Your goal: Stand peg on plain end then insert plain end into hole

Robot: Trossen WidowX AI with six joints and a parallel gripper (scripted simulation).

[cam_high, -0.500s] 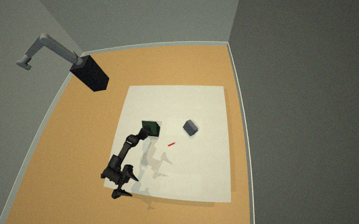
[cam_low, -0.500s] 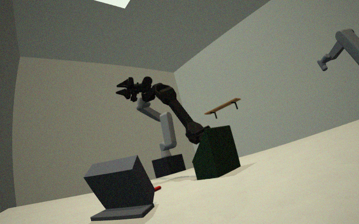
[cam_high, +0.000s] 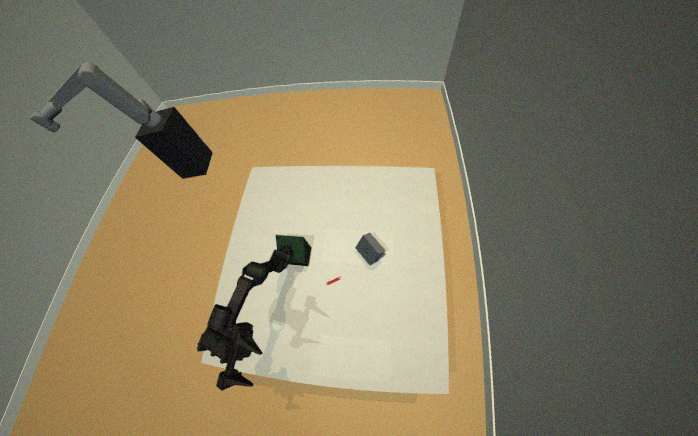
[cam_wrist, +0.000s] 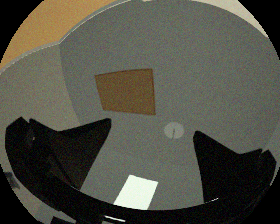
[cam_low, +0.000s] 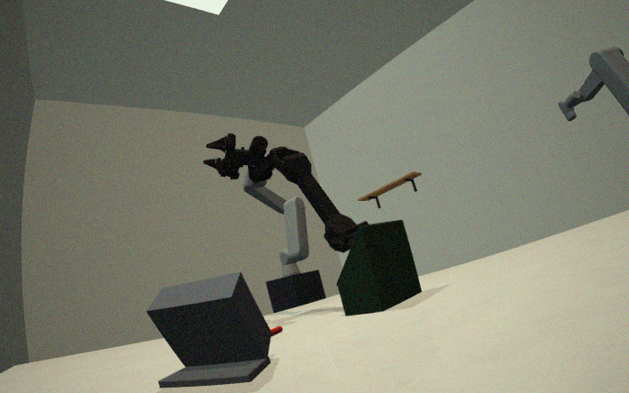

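The red peg is 60 cm below my gripper tip, 34 cm to the left of it and 15 cm ahead of it. The rest, counted from my gripper tip: grey sloped panel: 54 cm below, 48 cm to the left, 34 cm ahead.
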